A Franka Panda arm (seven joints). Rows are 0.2 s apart.
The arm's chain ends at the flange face. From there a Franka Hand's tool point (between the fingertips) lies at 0.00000 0.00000 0.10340 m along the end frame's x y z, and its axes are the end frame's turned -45 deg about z.
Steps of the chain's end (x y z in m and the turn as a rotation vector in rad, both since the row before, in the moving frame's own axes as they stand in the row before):
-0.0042 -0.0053 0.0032 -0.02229 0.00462 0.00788
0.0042 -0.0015 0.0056 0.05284 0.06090 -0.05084
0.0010 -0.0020 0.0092 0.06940 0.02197 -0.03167
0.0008 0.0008 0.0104 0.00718 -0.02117 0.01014
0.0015 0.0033 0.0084 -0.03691 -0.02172 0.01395
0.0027 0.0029 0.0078 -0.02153 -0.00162 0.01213
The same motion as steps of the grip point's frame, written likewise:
-0.0005 -0.0048 0.0032 -0.01903 -0.01249 0.00788
0.0123 0.0023 0.0053 -0.00570 0.08043 -0.05084
0.0087 -0.0043 0.0089 0.03354 0.06461 -0.03167
-0.0010 -0.0009 0.0104 0.02005 -0.00989 0.01014
-0.0056 0.0045 0.0083 -0.01074 -0.04146 0.01395
-0.0018 0.0054 0.0078 -0.01408 -0.01637 0.01213

